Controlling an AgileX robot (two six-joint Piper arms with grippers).
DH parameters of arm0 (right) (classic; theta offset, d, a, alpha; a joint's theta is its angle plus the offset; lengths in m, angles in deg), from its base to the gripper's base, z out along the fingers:
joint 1: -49.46 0.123 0 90
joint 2: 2.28 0 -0.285 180
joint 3: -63.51 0 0.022 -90
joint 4: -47.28 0.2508 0 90
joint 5: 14.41 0 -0.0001 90
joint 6: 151.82 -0.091 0 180
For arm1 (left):
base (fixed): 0 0 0 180
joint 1: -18.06 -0.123 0 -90
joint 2: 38.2 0 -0.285 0
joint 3: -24.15 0 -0.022 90
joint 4: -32.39 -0.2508 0 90
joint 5: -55.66 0 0.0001 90
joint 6: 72.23 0.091 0 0
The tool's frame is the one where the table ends.
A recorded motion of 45 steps. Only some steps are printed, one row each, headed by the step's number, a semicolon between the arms.
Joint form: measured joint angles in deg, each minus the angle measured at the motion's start. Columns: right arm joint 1, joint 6, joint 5, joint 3, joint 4, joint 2; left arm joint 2, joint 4, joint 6, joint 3, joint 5, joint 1.
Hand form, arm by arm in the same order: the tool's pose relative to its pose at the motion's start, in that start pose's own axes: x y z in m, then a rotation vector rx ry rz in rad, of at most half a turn. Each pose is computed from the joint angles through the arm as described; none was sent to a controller.
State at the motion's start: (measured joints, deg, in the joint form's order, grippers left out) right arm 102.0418 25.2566 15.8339 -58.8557 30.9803 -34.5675; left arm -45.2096 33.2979 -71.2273 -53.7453 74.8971 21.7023
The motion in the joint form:
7: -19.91 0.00 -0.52 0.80 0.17 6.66; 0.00 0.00 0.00 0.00 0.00 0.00
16: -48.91 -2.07 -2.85 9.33 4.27 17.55; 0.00 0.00 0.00 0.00 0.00 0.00
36: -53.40 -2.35 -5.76 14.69 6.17 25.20; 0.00 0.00 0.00 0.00 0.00 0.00
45: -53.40 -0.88 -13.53 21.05 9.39 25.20; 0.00 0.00 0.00 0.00 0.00 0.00
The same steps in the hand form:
7: 0.0120 -0.0251 -0.0199 0.3200 -0.0256 0.1675; 0.0000 0.0000 0.0000 0.0000 0.0000 0.0000
16: 0.0607 -0.0281 -0.0319 0.7502 -0.0205 0.4549; 0.0000 0.0000 0.0000 0.0000 0.0000 0.0000
36: 0.0799 -0.0187 -0.0286 0.8276 -0.1055 0.4835; 0.0000 0.0000 0.0000 0.0000 0.0000 0.0000
45: 0.0986 -0.0156 -0.0100 0.7965 -0.1441 0.4906; 0.0000 0.0000 0.0000 0.0000 0.0000 0.0000

